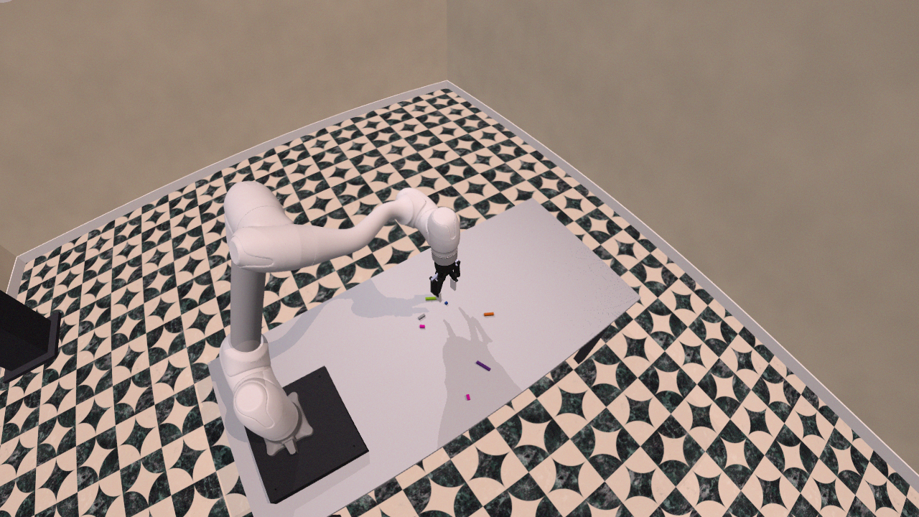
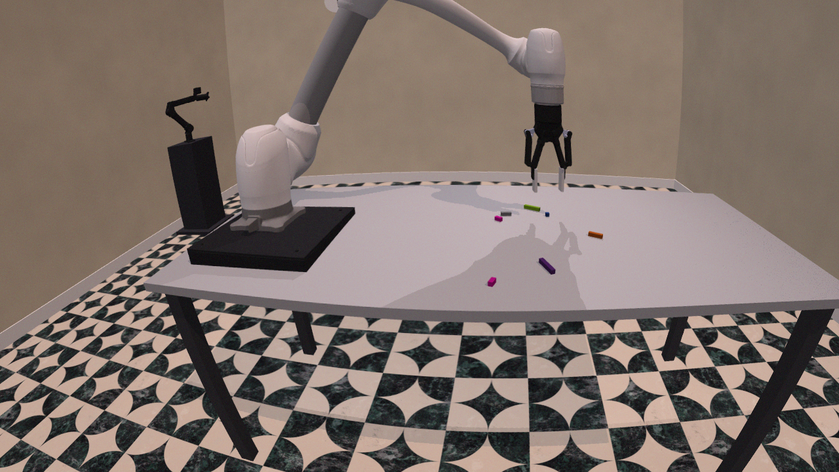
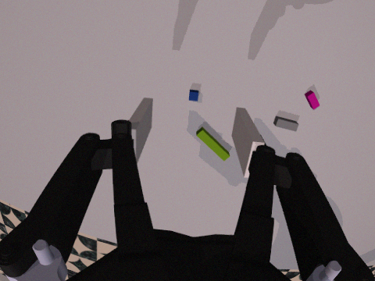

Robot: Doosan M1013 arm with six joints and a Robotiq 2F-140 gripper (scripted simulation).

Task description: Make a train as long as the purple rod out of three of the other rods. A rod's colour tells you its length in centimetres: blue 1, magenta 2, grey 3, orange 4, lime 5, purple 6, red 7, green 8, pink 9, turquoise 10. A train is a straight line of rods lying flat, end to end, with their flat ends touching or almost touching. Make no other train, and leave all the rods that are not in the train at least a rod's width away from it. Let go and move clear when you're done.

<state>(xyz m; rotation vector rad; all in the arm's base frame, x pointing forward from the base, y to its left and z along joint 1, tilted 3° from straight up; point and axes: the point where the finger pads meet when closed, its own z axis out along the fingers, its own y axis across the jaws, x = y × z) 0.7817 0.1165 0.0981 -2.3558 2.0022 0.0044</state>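
Now: the small blue rod 10 cm below my hand. Also, from my hand: grey rod: 12 cm behind, 10 cm below; lime rod: 4 cm behind, 5 cm to the left, 10 cm below; orange rod: 11 cm ahead, 14 cm to the right, 10 cm below.
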